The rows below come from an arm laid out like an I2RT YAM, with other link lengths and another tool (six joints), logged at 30 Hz.
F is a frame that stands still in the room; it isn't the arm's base.
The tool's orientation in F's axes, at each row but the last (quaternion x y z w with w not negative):
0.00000, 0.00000, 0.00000, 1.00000
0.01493, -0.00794, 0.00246, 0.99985
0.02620, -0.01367, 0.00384, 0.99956
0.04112, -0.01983, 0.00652, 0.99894
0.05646, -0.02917, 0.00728, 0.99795
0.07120, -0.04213, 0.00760, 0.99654
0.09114, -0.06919, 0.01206, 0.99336
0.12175, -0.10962, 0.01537, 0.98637
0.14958, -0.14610, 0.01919, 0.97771
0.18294, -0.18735, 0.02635, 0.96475
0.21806, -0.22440, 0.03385, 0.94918
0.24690, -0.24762, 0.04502, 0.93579
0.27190, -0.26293, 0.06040, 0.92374
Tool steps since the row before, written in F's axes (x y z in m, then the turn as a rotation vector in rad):
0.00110, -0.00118, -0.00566, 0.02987, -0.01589, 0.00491
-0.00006, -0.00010, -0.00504, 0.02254, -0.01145, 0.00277
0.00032, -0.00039, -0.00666, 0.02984, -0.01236, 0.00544
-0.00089, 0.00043, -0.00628, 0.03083, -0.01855, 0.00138
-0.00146, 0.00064, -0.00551, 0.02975, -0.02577, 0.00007
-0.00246, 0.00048, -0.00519, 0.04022, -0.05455, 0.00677
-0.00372, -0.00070, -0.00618, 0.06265, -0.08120, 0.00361
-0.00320, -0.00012, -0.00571, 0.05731, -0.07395, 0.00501
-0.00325, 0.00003, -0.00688, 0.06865, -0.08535, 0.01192
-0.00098, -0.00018, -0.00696, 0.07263, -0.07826, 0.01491
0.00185, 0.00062, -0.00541, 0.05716, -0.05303, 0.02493
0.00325, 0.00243, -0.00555, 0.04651, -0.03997, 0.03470
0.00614, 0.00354, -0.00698, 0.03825, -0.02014, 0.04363
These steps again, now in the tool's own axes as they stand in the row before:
0.00110, -0.00118, -0.00566, 0.02987, -0.01589, 0.00491
-0.00014, -0.00025, -0.00503, 0.02253, -0.01148, 0.00275
0.00013, -0.00074, -0.00664, 0.02989, -0.01231, 0.00527
-0.00114, -0.00007, -0.00625, 0.03065, -0.01882, 0.00170
-0.00178, 0.00004, -0.00545, 0.02941, -0.02613, 0.00128
-0.00289, -0.00021, -0.00498, 0.04015, -0.05388, 0.01112
-0.00455, -0.00166, -0.00539, 0.06161, -0.08147, 0.00988
-0.00438, -0.00129, -0.00469, 0.05674, -0.07380, 0.01057
-0.00511, -0.00168, -0.00538, 0.06967, -0.08362, 0.01710
-0.00349, -0.00244, -0.00560, 0.07435, -0.07647, 0.01571
-0.00075, -0.00190, -0.00538, 0.06404, -0.04719, 0.01930
0.00005, -0.00099, -0.00680, 0.05899, -0.02928, 0.02505
0.00152, -0.00186, -0.00965, 0.05594, -0.00622, 0.02458

